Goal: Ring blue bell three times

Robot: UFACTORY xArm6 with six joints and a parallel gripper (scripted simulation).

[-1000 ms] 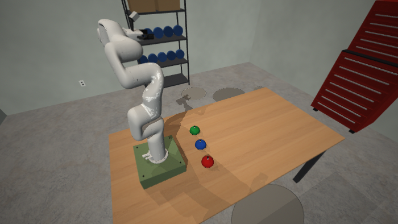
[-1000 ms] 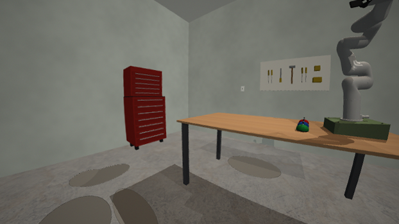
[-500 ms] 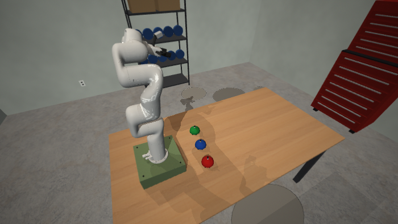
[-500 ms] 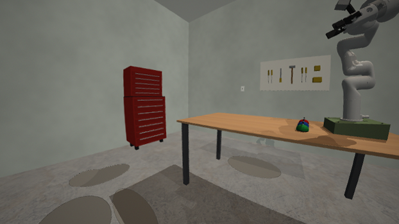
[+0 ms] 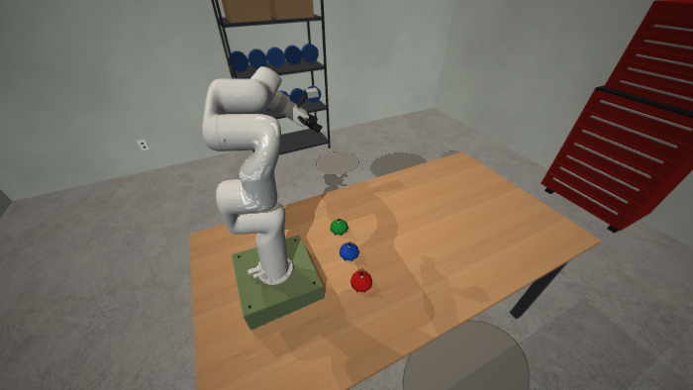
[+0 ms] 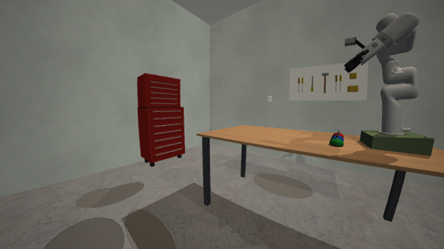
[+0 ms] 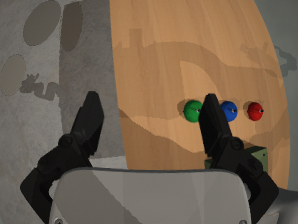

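The blue bell is 41 cm below my hand, 35 cm to the right of it and 4 cm behind it. Round my hand: red bell 50 cm to the right, 41 cm below, 7 cm behind; green bell 41 cm below, 20 cm to the right, 1 cm behind.
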